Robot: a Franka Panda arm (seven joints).
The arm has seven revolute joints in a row. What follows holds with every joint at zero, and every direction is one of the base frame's. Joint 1 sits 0.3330 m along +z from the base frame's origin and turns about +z. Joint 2 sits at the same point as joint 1 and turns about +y. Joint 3 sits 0.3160 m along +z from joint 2 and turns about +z. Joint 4 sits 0.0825 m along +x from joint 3 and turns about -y. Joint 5 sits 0.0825 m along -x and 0.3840 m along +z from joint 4 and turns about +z. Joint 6 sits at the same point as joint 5 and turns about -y. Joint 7 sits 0.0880 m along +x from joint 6 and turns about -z. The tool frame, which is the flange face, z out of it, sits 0.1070 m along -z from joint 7; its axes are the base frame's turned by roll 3.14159, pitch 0.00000 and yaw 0.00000 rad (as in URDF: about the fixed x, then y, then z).
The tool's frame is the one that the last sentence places.
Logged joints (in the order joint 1, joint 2, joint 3, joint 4, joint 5, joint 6, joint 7), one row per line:
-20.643, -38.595, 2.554, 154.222, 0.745, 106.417, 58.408
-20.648, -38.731, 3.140, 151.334, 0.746, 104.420, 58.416
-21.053, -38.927, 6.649, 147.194, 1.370, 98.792, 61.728
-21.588, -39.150, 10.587, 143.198, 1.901, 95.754, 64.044
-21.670, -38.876, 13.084, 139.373, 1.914, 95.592, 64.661
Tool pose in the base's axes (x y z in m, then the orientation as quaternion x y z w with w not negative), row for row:
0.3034, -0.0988, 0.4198, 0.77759, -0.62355, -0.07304, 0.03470
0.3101, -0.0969, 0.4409, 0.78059, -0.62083, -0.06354, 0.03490
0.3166, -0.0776, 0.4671, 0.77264, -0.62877, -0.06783, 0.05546
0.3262, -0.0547, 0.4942, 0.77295, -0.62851, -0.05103, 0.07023
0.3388, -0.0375, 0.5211, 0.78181, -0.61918, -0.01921, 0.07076
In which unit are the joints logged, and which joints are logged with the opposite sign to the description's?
The joints are logged in degrees. Opposite sign: joint 4.
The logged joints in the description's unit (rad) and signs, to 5 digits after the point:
-0.36029, -0.67361, 0.04458, -2.69168, 0.01300, 1.85733, 1.01941
-0.36038, -0.67598, 0.05480, -2.64128, 0.01302, 1.82247, 1.01955
-0.36744, -0.67940, 0.11605, -2.56902, 0.02391, 1.72425, 1.07736
-0.37678, -0.68330, 0.18478, -2.49928, 0.03318, 1.67122, 1.11778
-0.37821, -0.67851, 0.22836, -2.43252, 0.03341, 1.66840, 1.12855

